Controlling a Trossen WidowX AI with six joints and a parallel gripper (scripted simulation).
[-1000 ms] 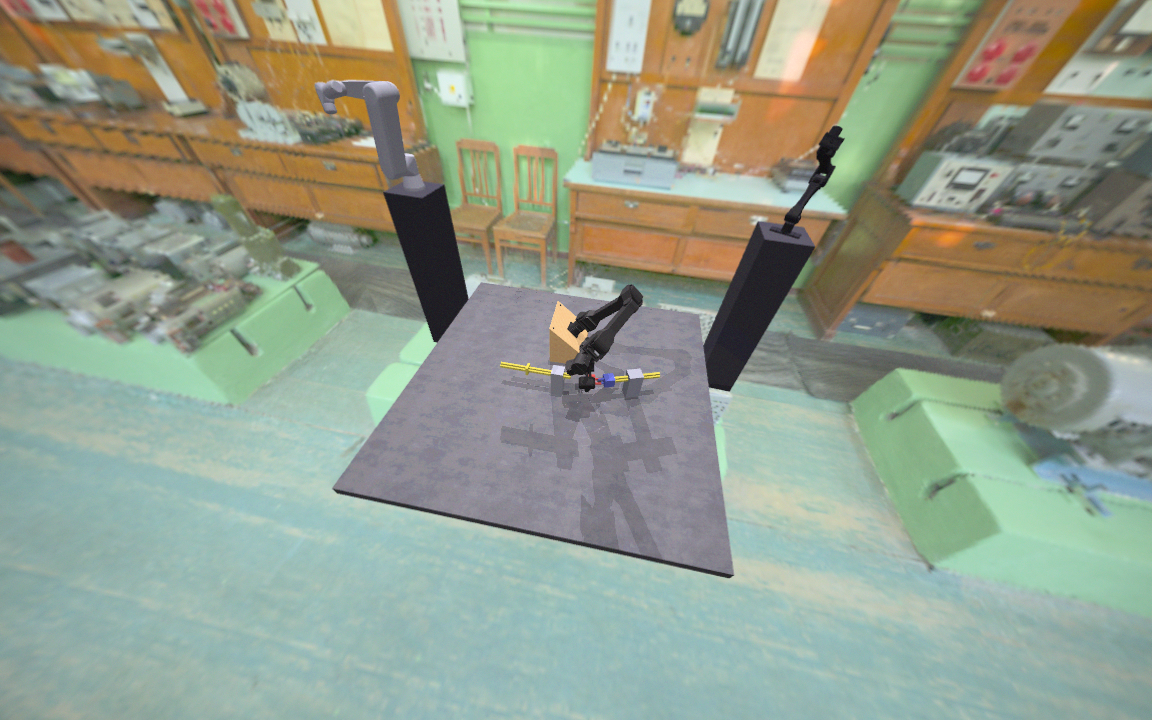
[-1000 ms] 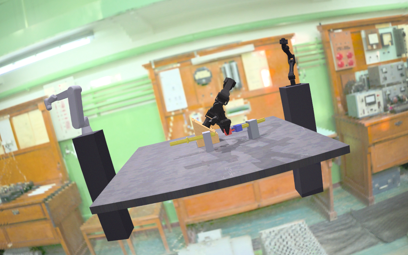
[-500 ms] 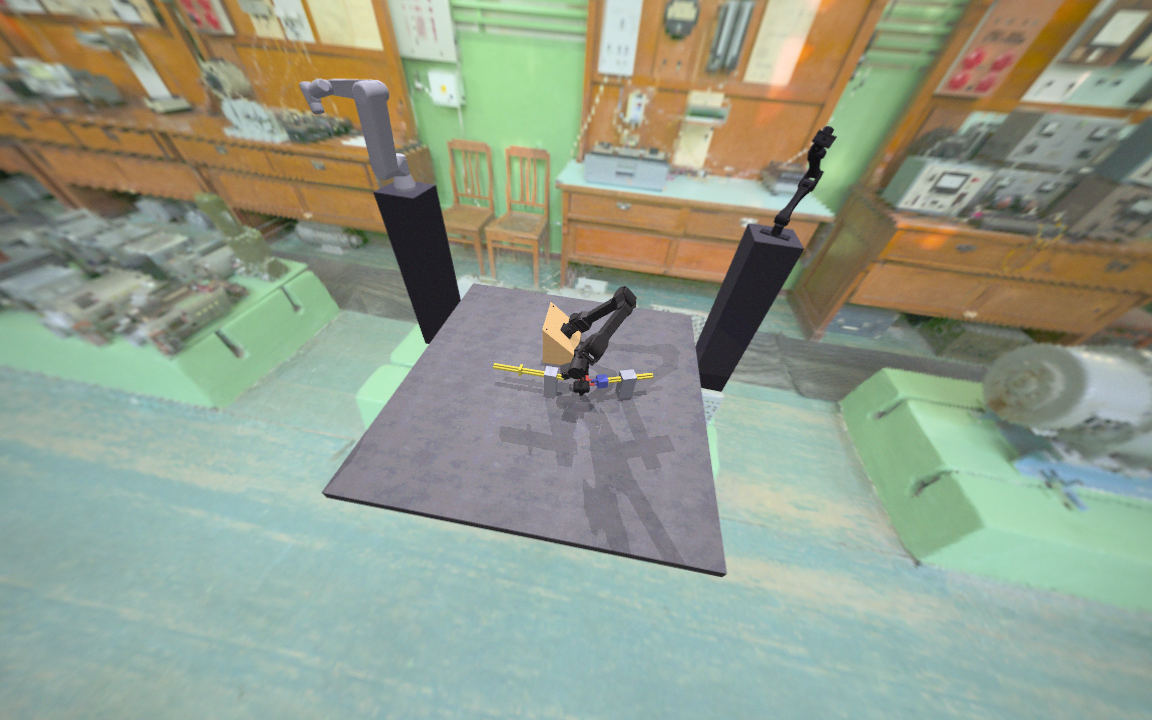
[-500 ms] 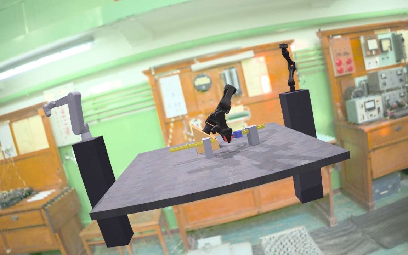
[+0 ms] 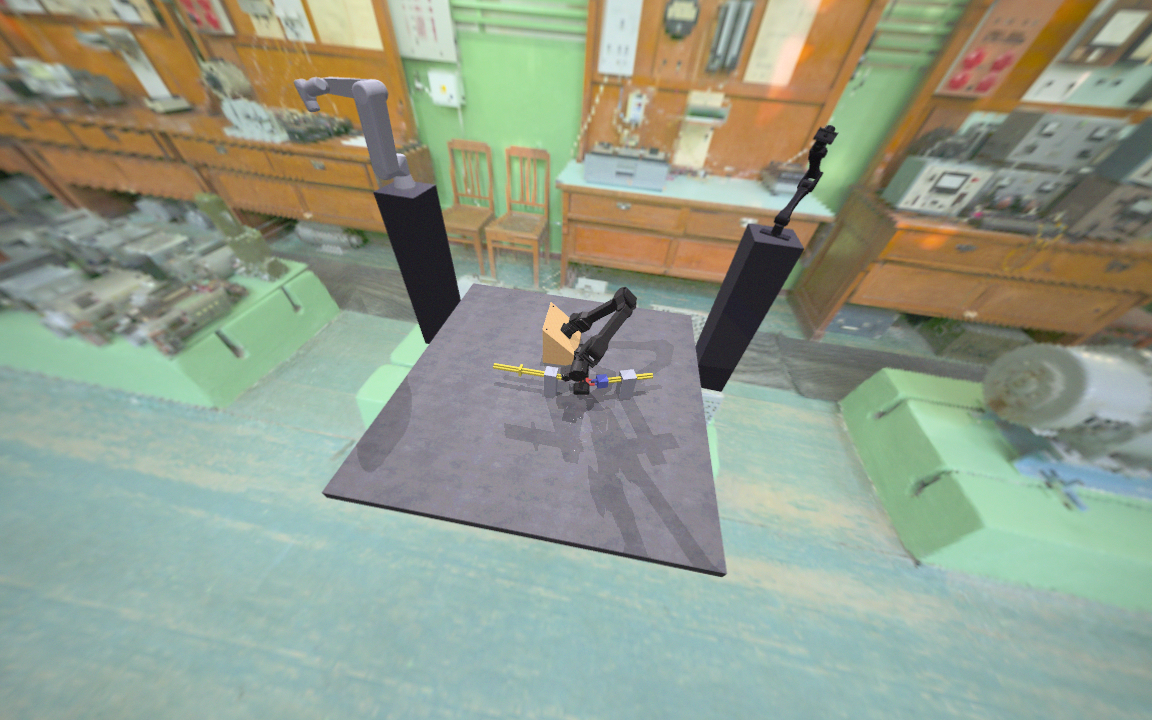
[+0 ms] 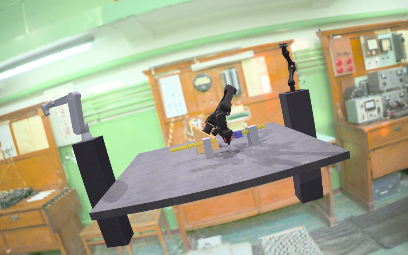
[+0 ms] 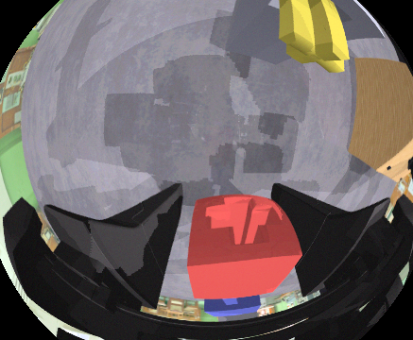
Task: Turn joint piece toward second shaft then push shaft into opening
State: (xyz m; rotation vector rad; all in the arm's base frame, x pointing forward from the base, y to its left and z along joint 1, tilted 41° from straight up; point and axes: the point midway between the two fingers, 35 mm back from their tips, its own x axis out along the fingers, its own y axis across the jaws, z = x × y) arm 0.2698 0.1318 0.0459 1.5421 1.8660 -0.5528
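Now: the red square joint piece 1 cm to the left of my gripper tip and 4 cm above it.
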